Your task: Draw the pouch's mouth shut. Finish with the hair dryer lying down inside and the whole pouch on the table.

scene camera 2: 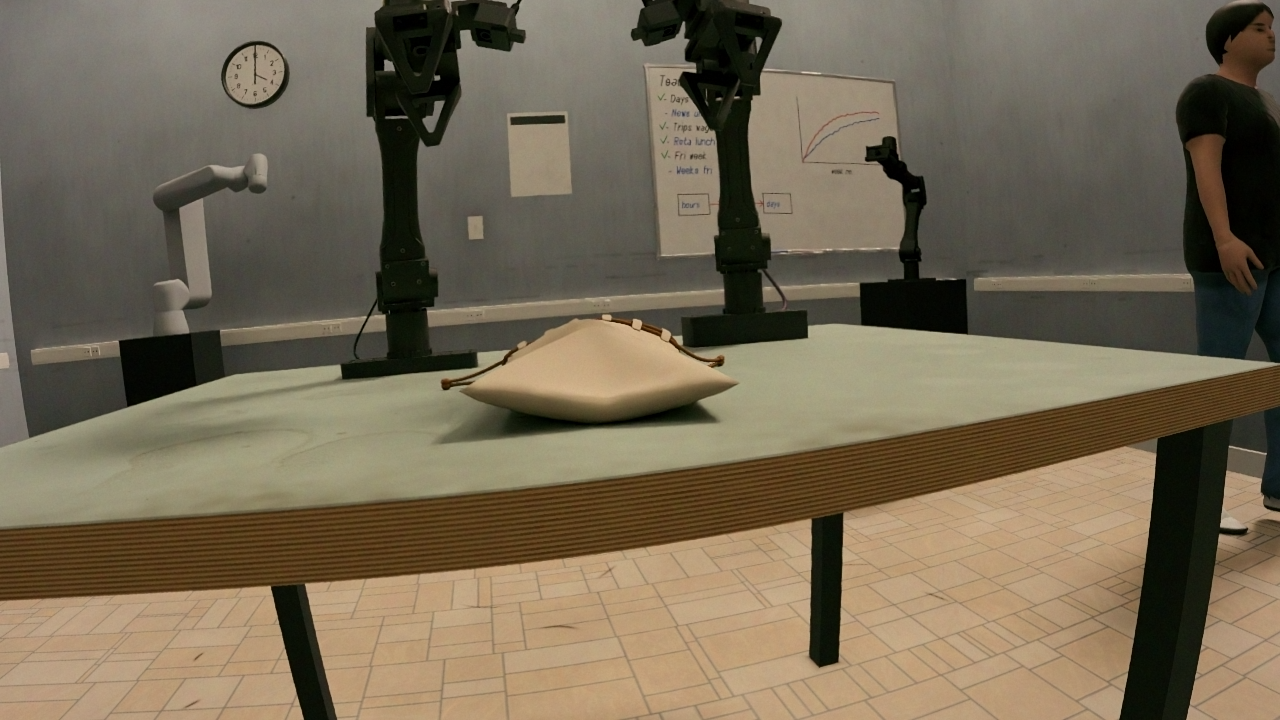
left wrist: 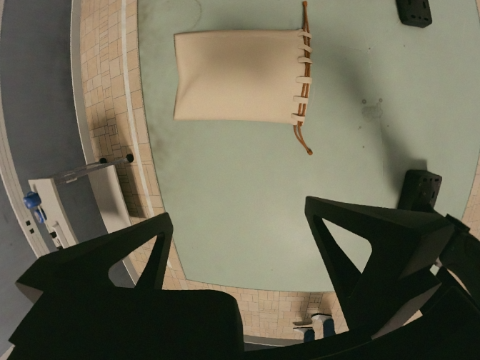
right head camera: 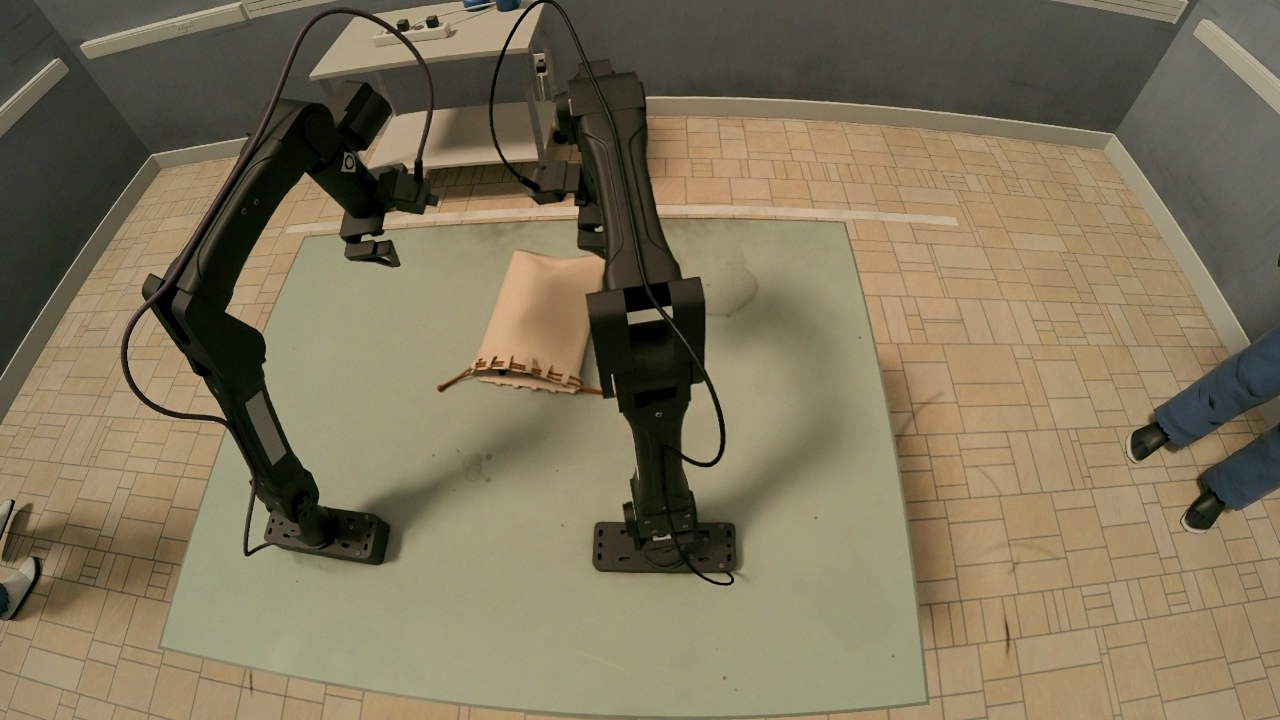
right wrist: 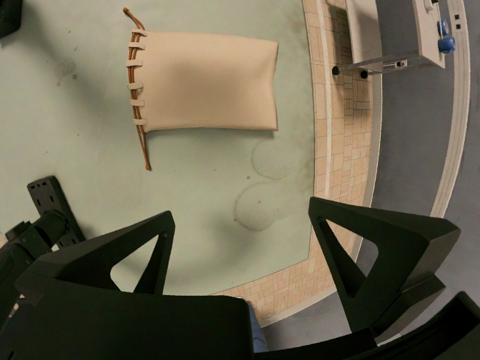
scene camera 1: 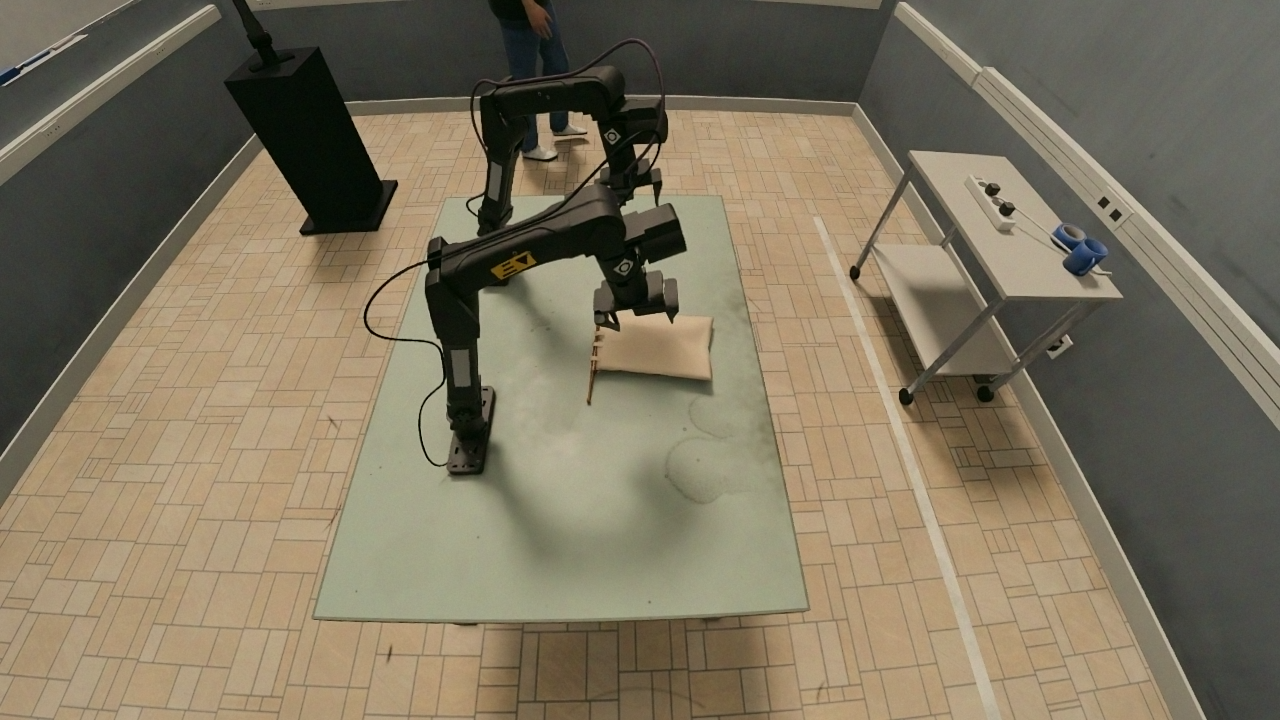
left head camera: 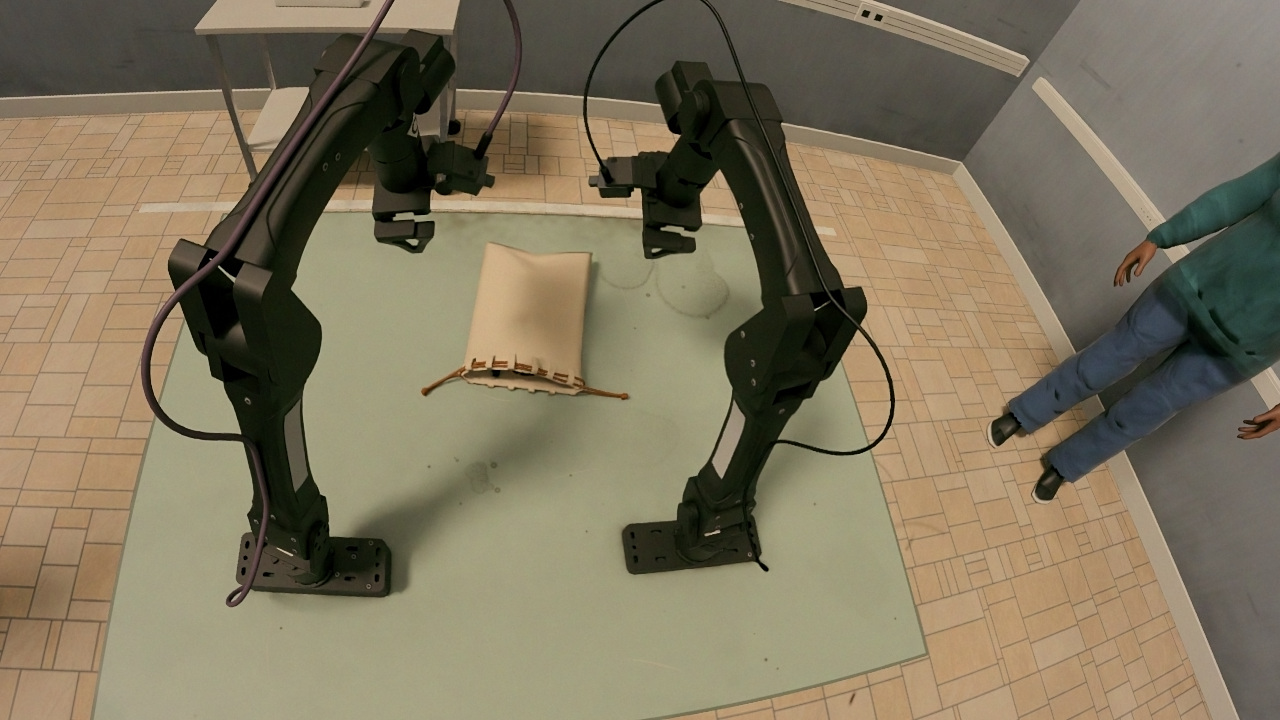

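Note:
The beige pouch (left head camera: 529,304) (right head camera: 541,308) (scene camera 1: 657,347) (scene camera 2: 595,376) (left wrist: 235,77) (right wrist: 210,82) lies flat on the green table (left head camera: 537,626) (scene camera 2: 895,385), its middle bulging. Its laced mouth (left head camera: 523,373) faces the arm bases and gapes slightly, dark inside. Brown cord ends stick out at both sides, one end (left head camera: 438,385) (left wrist: 304,142) at picture left in the left head view, the other (left head camera: 608,394) (right wrist: 145,155) at right. The hair dryer cannot be made out; the pouch's inside is hidden. My left gripper (left wrist: 236,213) and right gripper (right wrist: 241,207) are open and empty, above the table on either side of the pouch's closed end.
The left arm base (left head camera: 349,565) and right arm base (left head camera: 653,548) stand on the table. A white trolley (scene camera 1: 966,170) with a power strip and blue mugs stands beyond the table. A person (left head camera: 1190,313) stands at the right in the left head view.

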